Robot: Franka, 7 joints.
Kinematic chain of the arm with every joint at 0, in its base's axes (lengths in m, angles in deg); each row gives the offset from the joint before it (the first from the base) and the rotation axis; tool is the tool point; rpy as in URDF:
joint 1: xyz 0 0 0.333 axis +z
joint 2: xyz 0 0 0 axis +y
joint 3: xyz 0 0 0.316 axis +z
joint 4: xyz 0.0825 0 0 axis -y
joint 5: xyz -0.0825 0 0.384 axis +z
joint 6: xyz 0 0 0 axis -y
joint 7: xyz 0.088 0 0 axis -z
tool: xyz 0 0 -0.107 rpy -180 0 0
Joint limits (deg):
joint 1: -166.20..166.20
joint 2: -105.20..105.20
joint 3: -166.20..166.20
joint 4: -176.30..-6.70
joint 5: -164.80..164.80
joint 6: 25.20..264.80
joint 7: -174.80..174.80
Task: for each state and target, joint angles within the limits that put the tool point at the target. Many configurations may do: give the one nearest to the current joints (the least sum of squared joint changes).
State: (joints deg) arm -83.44 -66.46 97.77 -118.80 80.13 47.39 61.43
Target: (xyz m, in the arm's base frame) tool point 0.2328 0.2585 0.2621
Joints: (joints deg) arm -66.75 -55.04 93.69 -140.16 68.04 30.80 61.43
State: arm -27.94 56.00 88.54 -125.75 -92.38 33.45 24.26
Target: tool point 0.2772 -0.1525 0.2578
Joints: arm -66.15 30.45 59.68 -150.67 -79.91 25.20 24.26
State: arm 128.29 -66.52 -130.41 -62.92 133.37 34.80 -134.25
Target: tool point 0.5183 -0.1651 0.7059
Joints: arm 120.37 -41.13 -116.55 -73.20 119.01 25.20 -134.25
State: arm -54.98 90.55 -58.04 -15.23 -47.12 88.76 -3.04
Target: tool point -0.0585 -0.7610 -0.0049
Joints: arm -75.68 105.20 -51.21 -26.87 -47.59 113.23 -3.04
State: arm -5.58 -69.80 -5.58 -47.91 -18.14 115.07 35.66
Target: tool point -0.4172 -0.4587 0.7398
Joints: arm 15.69 -90.41 -35.08 -64.68 -21.31 99.45 35.66
